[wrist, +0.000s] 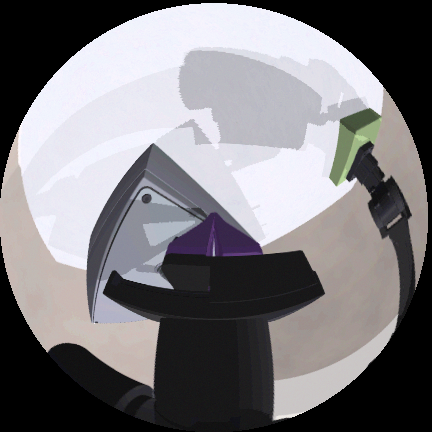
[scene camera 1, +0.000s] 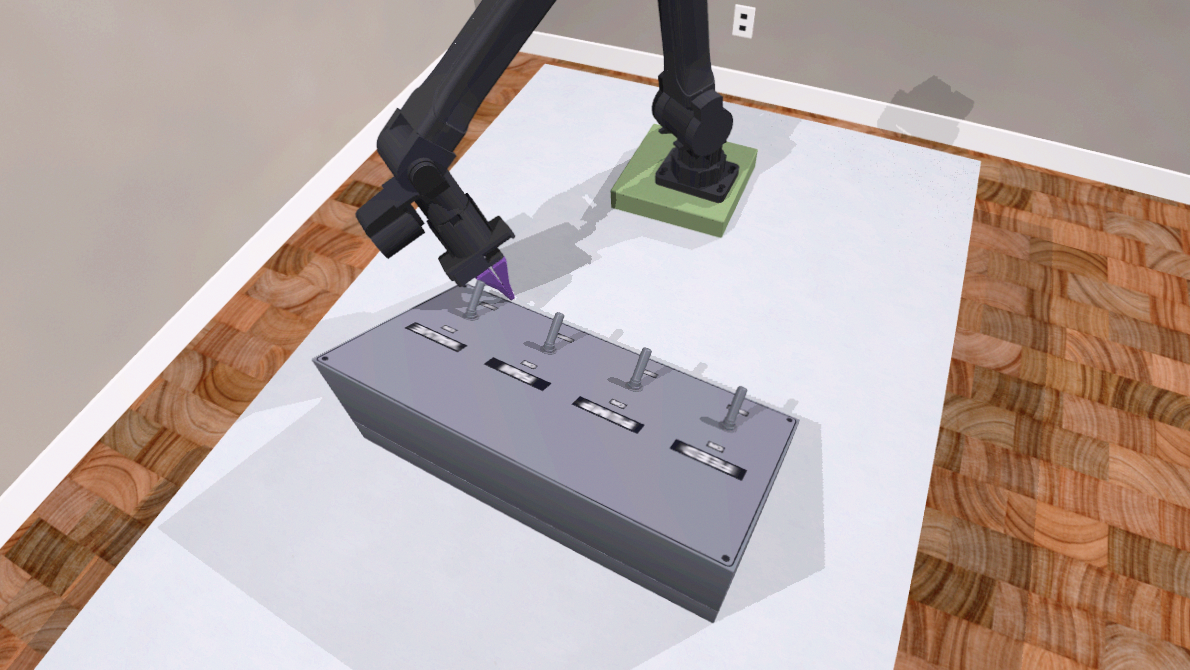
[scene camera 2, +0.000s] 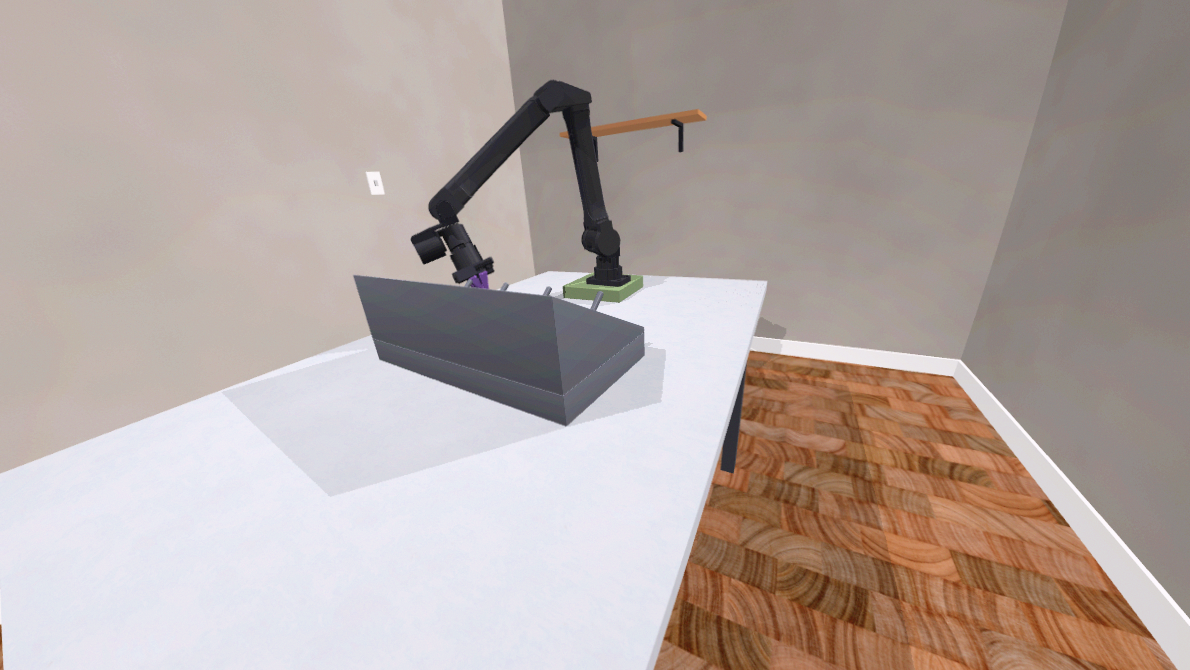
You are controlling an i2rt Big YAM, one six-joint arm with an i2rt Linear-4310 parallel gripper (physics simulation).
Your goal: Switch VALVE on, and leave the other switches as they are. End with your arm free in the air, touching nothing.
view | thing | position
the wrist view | my gripper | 213,217
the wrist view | grey switch box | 155,201
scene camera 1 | my gripper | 512,297
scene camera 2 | my gripper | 491,303
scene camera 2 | grey switch box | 548,357
